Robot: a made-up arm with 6 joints. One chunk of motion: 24 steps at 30 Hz.
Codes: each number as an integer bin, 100 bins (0 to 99) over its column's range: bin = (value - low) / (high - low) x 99, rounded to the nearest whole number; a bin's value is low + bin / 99 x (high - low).
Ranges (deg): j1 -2..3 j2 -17..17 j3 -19..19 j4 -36..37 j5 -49..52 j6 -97..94
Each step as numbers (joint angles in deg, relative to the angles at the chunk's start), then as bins.
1 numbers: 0.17 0.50 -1.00 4.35 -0.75 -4.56
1 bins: 43 51 47 55 47 48
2 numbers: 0.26 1.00 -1.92 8.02 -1.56 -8.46
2 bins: 45 52 44 60 47 46
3 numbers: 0.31 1.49 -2.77 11.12 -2.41 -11.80
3 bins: 46 54 42 64 46 44
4 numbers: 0.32 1.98 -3.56 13.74 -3.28 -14.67
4 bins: 46 55 40 67 45 43
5 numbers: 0.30 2.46 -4.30 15.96 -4.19 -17.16
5 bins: 46 57 38 70 44 41
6 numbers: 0.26 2.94 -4.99 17.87 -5.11 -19.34
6 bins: 45 58 36 73 43 40
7 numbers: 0.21 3.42 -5.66 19.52 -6.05 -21.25
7 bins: 44 59 35 75 42 39
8 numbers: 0.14 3.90 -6.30 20.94 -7.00 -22.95
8 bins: 42 61 33 77 41 38
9 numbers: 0.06 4.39 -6.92 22.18 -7.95 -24.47
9 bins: 41 62 31 79 40 38
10 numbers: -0.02 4.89 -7.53 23.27 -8.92 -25.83
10 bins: 39 64 30 80 39 37
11 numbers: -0.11 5.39 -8.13 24.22 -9.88 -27.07
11 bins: 37 65 28 82 38 36
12 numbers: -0.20 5.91 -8.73 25.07 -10.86 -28.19
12 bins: 36 67 27 83 37 36
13 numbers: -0.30 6.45 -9.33 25.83 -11.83 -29.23
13 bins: 34 68 25 84 36 35
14 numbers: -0.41 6.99 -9.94 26.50 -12.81 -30.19
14 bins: 31 70 24 85 35 35
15 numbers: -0.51 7.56 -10.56 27.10 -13.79 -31.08
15 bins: 30 72 22 86 35 34
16 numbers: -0.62 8.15 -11.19 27.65 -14.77 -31.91
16 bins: 27 73 20 86 34 34
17 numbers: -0.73 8.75 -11.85 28.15 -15.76 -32.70
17 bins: 25 75 19 87 33 33
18 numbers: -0.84 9.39 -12.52 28.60 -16.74 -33.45
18 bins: 23 77 17 88 32 33
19 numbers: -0.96 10.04 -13.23 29.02 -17.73 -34.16
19 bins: 21 79 15 88 31 33
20 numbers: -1.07 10.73 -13.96 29.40 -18.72 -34.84
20 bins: 18 81 13 89 30 32
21 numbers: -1.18 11.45 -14.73 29.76 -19.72 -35.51
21 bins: 16 83 11 89 29 32
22 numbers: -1.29 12.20 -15.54 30.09 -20.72 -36.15
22 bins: 14 85 9 90 28 32
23 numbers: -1.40 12.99 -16.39 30.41 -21.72 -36.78
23 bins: 12 87 7 90 27 31
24 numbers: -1.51 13.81 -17.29 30.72 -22.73 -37.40
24 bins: 10 90 4 90 26 31
